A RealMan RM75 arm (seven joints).
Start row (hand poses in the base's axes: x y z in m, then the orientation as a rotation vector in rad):
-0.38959, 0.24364, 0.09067, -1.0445, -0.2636, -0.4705
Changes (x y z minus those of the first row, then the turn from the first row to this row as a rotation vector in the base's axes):
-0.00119, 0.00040, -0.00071, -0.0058, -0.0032, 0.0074
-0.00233, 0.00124, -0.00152, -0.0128, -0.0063, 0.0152
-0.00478, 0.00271, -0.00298, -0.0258, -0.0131, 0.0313
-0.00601, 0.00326, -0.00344, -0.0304, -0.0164, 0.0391
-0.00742, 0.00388, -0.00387, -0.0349, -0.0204, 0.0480
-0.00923, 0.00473, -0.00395, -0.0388, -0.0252, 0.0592
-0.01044, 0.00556, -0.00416, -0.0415, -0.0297, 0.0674
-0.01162, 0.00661, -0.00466, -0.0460, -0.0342, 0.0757
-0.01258, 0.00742, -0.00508, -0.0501, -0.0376, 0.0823
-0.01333, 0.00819, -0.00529, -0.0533, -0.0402, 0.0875
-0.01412, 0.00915, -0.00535, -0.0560, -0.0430, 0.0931
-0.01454, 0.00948, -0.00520, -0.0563, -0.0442, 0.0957
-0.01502, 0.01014, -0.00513, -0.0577, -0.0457, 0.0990
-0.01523, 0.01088, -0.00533, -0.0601, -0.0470, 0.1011
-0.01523, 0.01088, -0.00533, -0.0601, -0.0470, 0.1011
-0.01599, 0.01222, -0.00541, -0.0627, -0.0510, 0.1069
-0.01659, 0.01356, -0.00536, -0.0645, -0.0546, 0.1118
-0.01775, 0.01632, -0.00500, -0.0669, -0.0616, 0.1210
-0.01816, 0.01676, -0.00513, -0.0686, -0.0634, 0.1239
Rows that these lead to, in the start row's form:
-0.39078, 0.24404, 0.08996, -1.0482, -0.2717, -0.4650
-0.39192, 0.24488, 0.08915, -1.0530, -0.2803, -0.4590
-0.39437, 0.24635, 0.08769, -1.0613, -0.2979, -0.4469
-0.39560, 0.24690, 0.08723, -1.0637, -0.3060, -0.4411
-0.39701, 0.24752, 0.08680, -1.0656, -0.3153, -0.4348
-0.39882, 0.24837, 0.08672, -1.0662, -0.3263, -0.4268
-0.40003, 0.24920, 0.08651, -1.0664, -0.3352, -0.4215
-0.40121, 0.25025, 0.08601, -1.0682, -0.3445, -0.4159
-0.40217, 0.25106, 0.08559, -1.0702, -0.3520, -0.4113
-0.40292, 0.25183, 0.08538, -1.0717, -0.3578, -0.4077
-0.40371, 0.25279, 0.08532, -1.0726, -0.3638, -0.4038
-0.40413, 0.25312, 0.08547, -1.0722, -0.3663, -0.4020
-0.40461, 0.25378, 0.08554, -1.0726, -0.3696, -0.3997
-0.40482, 0.25452, 0.08534, -1.0742, -0.3725, -0.3982
-0.40482, 0.25452, 0.08534, -1.0742, -0.3725, -0.3982
-0.40558, 0.25586, 0.08526, -1.0747, -0.3797, -0.3948
-0.40618, 0.25720, 0.08531, -1.0747, -0.3858, -0.3921
-0.40734, 0.25996, 0.08567, -1.0737, -0.3973, -0.3871
-0.40775, 0.26040, 0.08554, -1.0743, -0.4008, -0.3853

